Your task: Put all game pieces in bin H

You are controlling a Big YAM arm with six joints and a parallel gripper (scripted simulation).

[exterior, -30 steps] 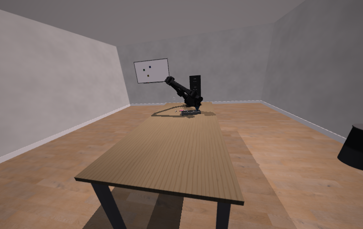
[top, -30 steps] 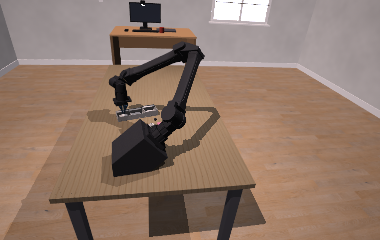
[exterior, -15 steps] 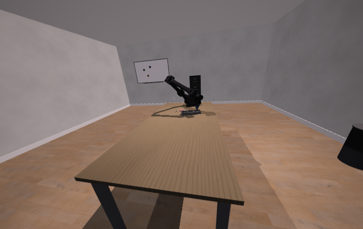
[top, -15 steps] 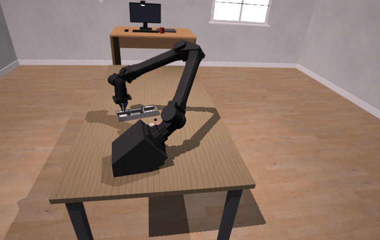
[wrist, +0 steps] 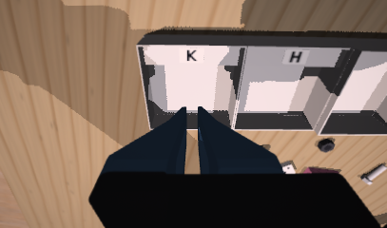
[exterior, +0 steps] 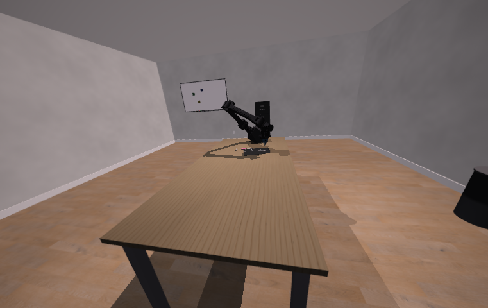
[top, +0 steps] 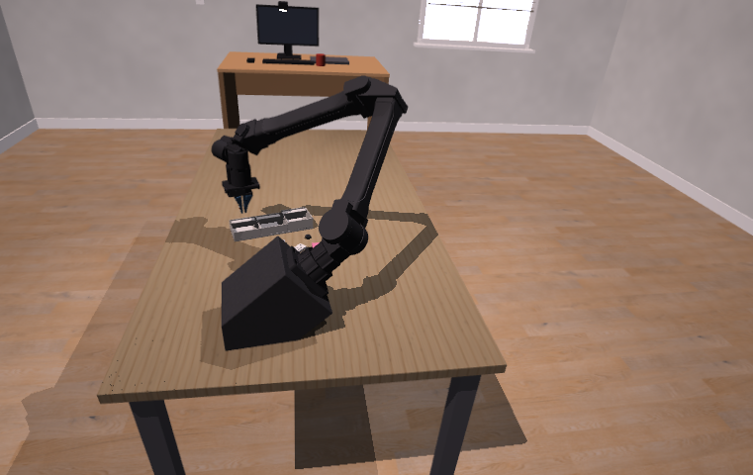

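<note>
Right now the white domino is 130 mm behind my hand, 150 mm to the right of it and 70 mm below it. Also, from my hand: grey three-bin tray (10 mm ahead, 80 mm to the right, 60 mm below); then small dark object (60 mm behind, 190 mm to the right, 70 mm below); then black battery (90 mm behind, 90 mm to the right, 70 mm below).
</note>
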